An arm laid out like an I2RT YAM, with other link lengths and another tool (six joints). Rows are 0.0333 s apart.
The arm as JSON. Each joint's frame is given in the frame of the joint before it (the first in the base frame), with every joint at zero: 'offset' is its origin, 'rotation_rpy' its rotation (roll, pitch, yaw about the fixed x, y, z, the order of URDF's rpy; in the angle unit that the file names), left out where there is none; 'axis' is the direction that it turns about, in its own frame. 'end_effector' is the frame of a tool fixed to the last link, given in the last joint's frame.
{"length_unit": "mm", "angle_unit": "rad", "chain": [
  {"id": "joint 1", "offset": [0.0, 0.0, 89.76], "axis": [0.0, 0.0, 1.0]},
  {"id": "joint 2", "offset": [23.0, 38.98, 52.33], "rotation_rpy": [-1.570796, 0.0, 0.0], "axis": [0.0, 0.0, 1.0]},
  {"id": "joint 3", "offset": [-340.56, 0.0, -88.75], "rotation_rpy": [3.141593, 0.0, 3.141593], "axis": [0.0, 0.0, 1.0]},
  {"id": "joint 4", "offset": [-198.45, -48.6, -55.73], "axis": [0.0, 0.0, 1.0]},
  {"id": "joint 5", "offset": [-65.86, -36.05, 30.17], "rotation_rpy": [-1.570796, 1.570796, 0.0], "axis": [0.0, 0.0, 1.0]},
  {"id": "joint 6", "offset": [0.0, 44.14, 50.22], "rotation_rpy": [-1.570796, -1.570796, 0.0], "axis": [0.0, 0.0, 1.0]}
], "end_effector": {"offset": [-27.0, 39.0, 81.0], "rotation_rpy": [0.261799, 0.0, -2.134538]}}
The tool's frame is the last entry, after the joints.
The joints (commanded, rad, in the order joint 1, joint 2, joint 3, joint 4, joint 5, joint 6), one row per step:
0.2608, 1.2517, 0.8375, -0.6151, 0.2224, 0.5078
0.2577, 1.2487, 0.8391, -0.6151, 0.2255, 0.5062
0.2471, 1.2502, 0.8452, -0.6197, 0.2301, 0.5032
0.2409, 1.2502, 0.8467, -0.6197, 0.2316, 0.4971
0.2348, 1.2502, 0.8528, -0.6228, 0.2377, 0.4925
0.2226, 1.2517, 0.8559, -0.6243, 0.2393, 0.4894
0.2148, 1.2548, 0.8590, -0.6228, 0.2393, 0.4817
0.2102, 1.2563, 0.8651, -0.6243, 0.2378, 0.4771
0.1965, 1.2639, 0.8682, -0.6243, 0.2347, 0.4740
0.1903, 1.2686, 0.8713, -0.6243, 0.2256, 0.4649
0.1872, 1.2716, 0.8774, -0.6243, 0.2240, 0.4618
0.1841, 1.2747, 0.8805, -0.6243, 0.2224, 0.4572
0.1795, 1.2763, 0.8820, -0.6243, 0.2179, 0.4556
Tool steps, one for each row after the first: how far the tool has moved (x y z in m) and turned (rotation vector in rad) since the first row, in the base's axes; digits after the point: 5 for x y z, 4 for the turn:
0.00003, -0.00110, 0.00116, -0.0023, -0.0050, -0.0034
0.00102, -0.00396, 0.00222, -0.0077, -0.0057, -0.0138
0.00136, -0.00535, 0.00260, -0.0119, -0.0069, -0.0157
0.00220, -0.00727, 0.00416, -0.0188, -0.0105, -0.0212
0.00299, -0.01020, 0.00461, -0.0219, -0.0105, -0.0317
0.00418, -0.01156, 0.00497, -0.0258, -0.0111, -0.0331
0.00520, -0.01210, 0.00634, -0.0263, -0.0133, -0.0331
0.00694, -0.01465, 0.00558, -0.0265, -0.0079, -0.0426
0.00787, -0.01447, 0.00531, -0.0242, -0.0037, -0.0364
0.00933, -0.01464, 0.00655, -0.0239, -0.0061, -0.0361
0.01024, -0.01486, 0.00676, -0.0251, -0.0053, -0.0345
0.01069, -0.01530, 0.00684, -0.0223, -0.0043, -0.0354

